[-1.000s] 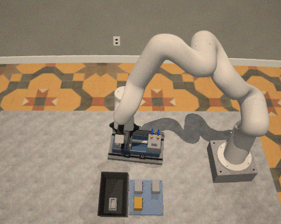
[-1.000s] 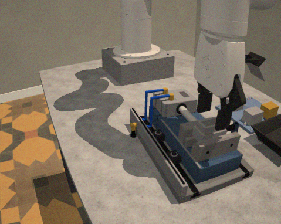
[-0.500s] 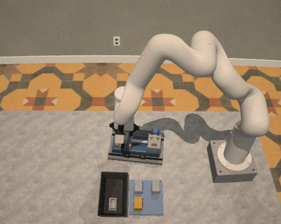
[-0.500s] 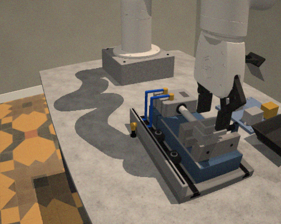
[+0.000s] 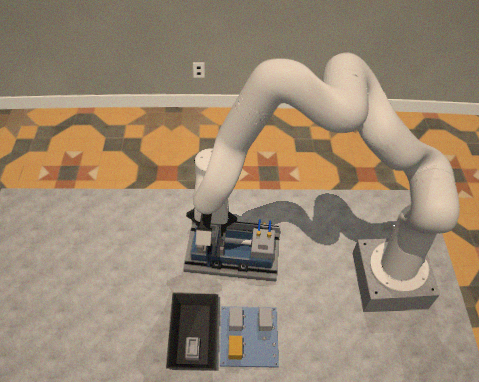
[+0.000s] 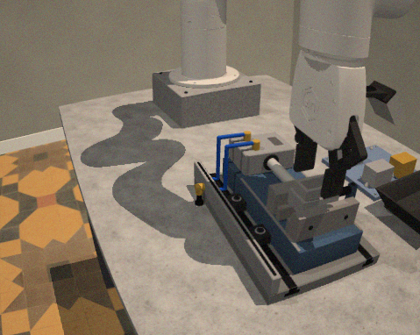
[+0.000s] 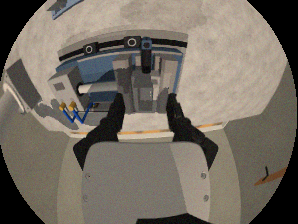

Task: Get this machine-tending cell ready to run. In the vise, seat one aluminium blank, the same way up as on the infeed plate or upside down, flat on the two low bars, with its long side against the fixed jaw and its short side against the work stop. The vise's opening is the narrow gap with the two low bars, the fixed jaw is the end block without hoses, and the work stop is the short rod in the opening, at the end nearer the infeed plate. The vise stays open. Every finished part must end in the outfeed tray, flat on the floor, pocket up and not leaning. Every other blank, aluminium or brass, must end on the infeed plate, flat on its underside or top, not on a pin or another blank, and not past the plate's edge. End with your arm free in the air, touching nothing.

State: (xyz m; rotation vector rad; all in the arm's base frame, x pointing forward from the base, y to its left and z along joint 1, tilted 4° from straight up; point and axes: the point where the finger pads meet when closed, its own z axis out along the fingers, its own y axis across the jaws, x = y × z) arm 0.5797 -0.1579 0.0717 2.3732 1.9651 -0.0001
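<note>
Right now the fixed jaw is 3 cm ahead of my hand and 5 cm below it. Round my hand: vise (7 cm behind, 1 cm to the left, 9 cm below); then grey rail (8 cm behind, 8 cm to the right, 10 cm below); then work stop (1 cm ahead, 5 cm to the left, 4 cm below).
</note>
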